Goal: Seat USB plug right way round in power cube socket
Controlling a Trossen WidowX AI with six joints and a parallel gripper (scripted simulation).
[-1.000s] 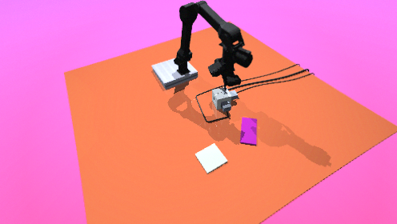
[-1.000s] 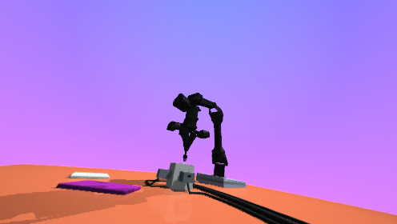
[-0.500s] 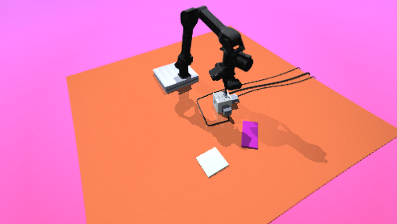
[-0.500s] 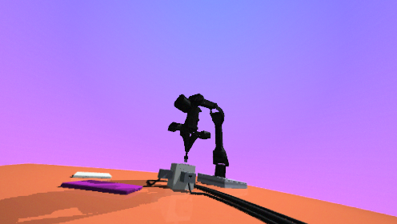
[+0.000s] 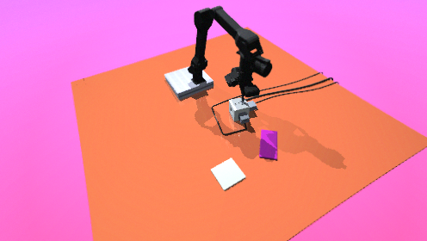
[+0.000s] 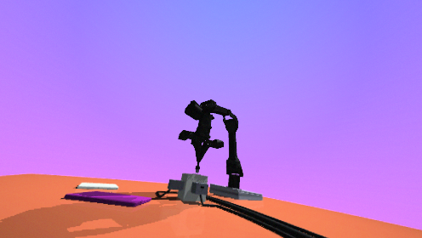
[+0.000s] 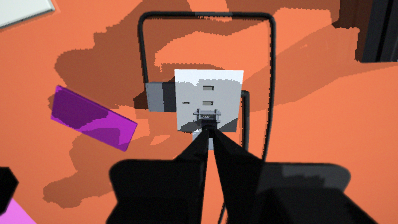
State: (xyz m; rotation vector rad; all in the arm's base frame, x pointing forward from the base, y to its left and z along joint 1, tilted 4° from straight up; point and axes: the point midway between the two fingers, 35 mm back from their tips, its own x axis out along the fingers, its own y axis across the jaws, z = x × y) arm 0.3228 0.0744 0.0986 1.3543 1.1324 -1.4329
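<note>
Now: the dark USB plug 2 cm below my gripper tip. From my gripper tip the other things lie so: white flat slab: 24 cm to the right, 24 cm ahead, 11 cm below; then purple flat slab: 22 cm ahead, 11 cm below, 1 cm to the right.
</note>
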